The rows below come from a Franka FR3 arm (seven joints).
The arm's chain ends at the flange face. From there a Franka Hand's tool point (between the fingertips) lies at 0.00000 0.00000 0.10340 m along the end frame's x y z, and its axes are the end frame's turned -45 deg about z.
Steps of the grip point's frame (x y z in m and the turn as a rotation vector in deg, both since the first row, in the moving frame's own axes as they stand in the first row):
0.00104, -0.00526, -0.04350, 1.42, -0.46, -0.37
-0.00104, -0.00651, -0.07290, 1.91, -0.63, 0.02
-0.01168, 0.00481, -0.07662, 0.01, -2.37, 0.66
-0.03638, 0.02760, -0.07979, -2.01, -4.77, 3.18
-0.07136, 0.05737, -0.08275, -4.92, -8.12, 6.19
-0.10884, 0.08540, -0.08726, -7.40, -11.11, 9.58
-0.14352, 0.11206, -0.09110, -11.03, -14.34, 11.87
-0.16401, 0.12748, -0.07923, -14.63, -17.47, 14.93
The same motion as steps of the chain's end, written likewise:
-0.00058, -0.00324, -0.04346, 0.68, -1.33, -0.37
-0.00210, -0.00223, -0.07284, 0.91, -1.80, 0.02
-0.00180, 0.00867, -0.07653, -1.67, -1.68, 0.66
-0.00245, 0.03670, -0.07937, -4.79, -1.95, 3.18
-0.00494, 0.07471, -0.08134, -9.22, -2.26, 6.19
-0.00994, 0.11444, -0.08447, -13.09, -2.62, 9.58
-0.01481, 0.14954, -0.08601, -17.94, -2.34, 11.87
-0.01710, 0.16714, -0.07121, -22.70, -2.01, 14.93

